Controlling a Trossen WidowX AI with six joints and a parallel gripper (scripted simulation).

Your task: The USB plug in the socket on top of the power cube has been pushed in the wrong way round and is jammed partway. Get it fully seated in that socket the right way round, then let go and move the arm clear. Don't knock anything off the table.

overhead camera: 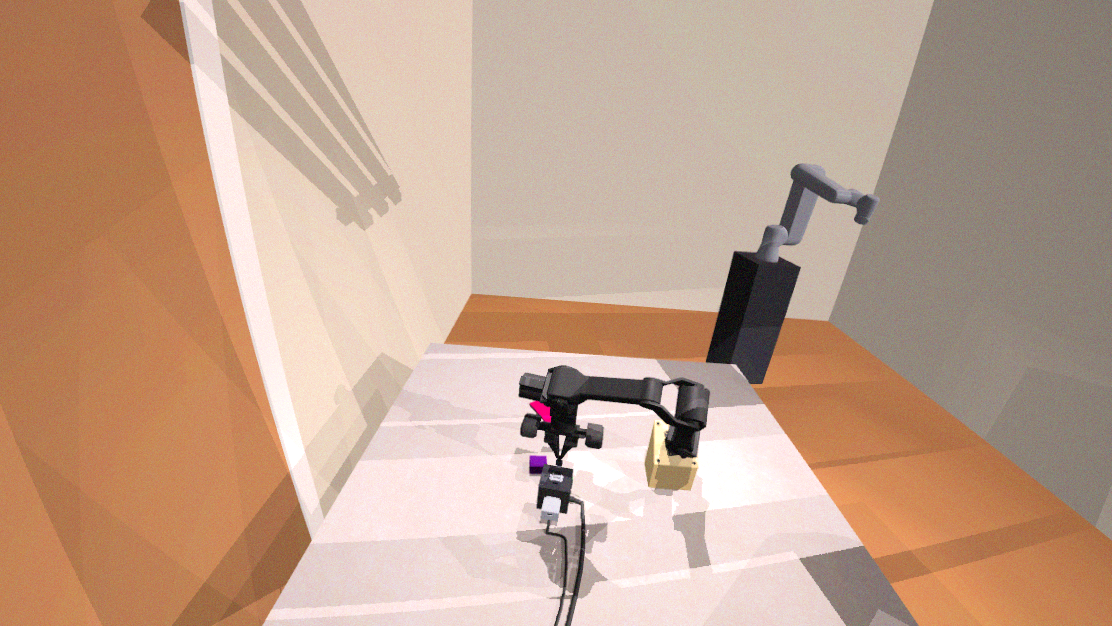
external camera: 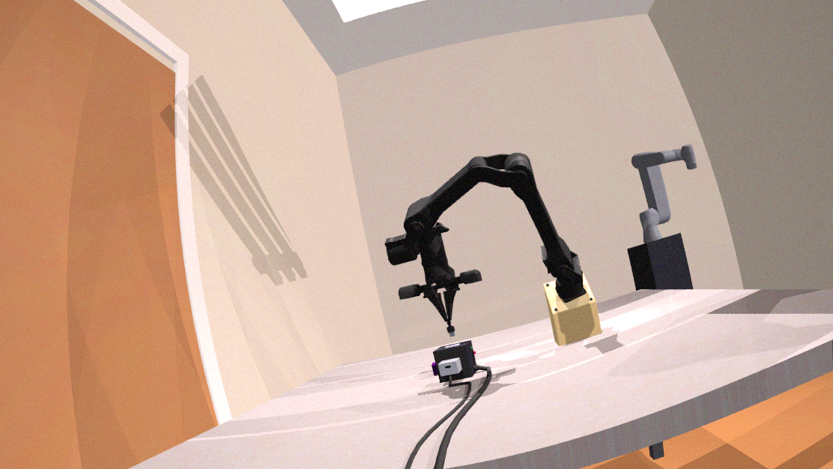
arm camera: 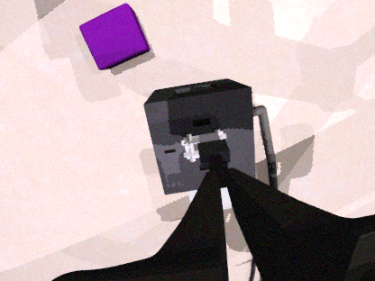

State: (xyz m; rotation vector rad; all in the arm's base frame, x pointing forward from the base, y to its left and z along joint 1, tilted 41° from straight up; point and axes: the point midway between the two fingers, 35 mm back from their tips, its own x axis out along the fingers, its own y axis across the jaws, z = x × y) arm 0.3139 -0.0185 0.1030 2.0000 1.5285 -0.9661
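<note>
Now: gripper tip 120 mm above the purple block, 100 mm to the left of it and 40 mm short of it. From my gripper tip the other things lie so: USB plug (20 mm below).
</note>
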